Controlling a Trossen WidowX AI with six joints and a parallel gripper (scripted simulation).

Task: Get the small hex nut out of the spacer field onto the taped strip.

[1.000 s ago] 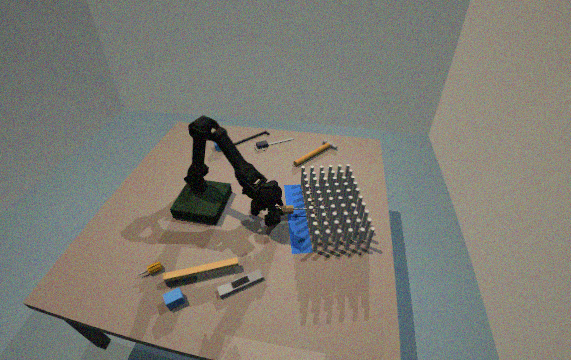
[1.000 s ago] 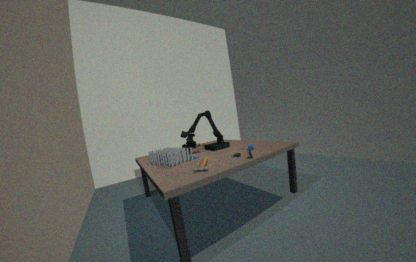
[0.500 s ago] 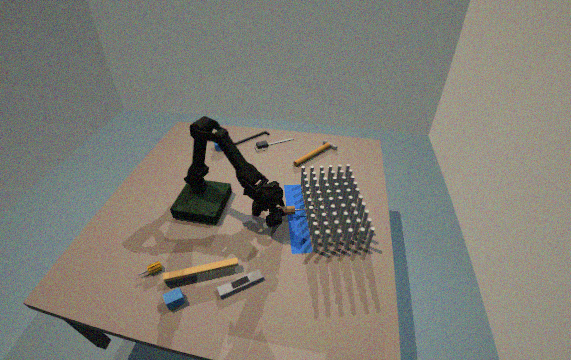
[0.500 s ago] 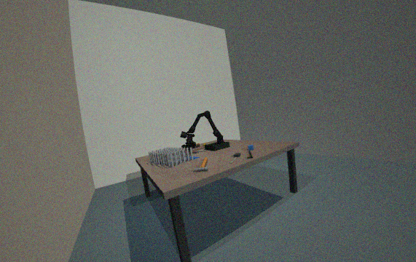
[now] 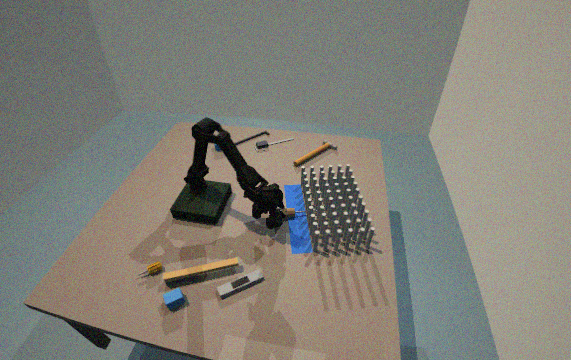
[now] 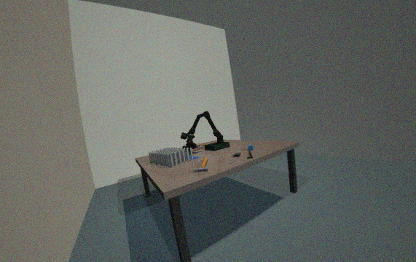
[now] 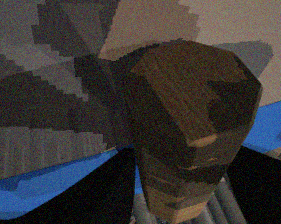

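Right now the blue taped strip is 5 cm ahead of my gripper tip, 2 cm below it and 1 cm to the left of it. Round my gripper tip: grey bar (35 cm to the right, 8 cm behind, 1 cm below); hex nut (20 cm ahead, 6 cm to the left, 2 cm below); thin hook tool (10 cm ahead, 3 cm to the left).
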